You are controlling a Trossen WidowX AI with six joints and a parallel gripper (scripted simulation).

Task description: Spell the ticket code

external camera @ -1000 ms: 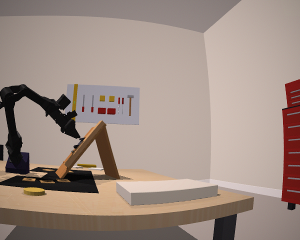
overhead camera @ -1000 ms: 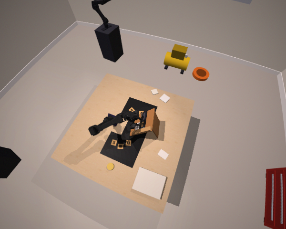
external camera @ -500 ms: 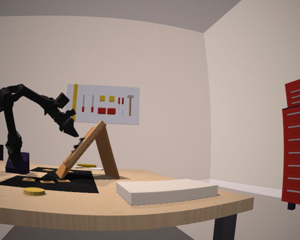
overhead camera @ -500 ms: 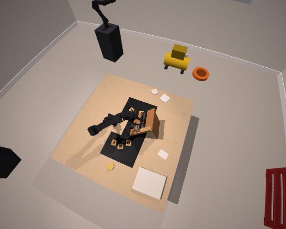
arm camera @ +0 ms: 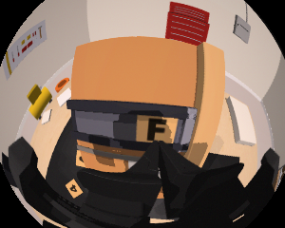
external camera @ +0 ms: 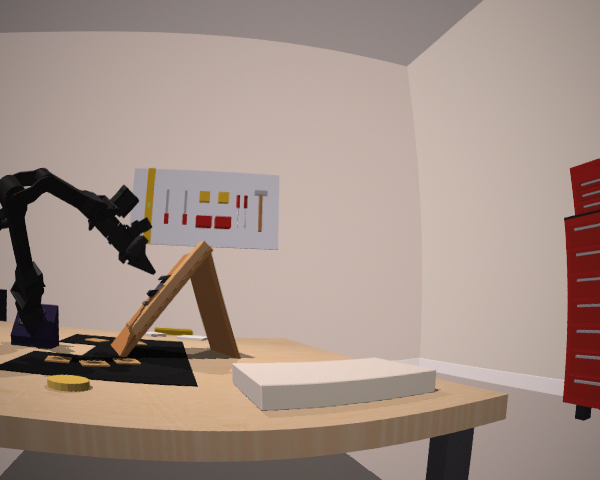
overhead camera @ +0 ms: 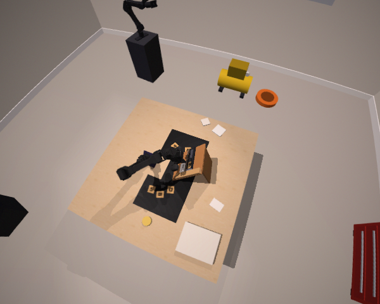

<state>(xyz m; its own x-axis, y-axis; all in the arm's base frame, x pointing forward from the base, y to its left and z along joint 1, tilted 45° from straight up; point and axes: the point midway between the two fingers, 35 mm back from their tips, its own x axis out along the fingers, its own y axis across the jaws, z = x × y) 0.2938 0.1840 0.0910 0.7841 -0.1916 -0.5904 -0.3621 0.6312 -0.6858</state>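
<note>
Right now the white ticket is 2 cm behind my gripper tip, 1 cm to the right of it and 11 cm below it. From my gripper tip the other things lie so: black mat 14 cm behind, 5 cm to the right, 21 cm below; white slab 35 cm ahead, 44 cm to the right, 19 cm below.
</note>
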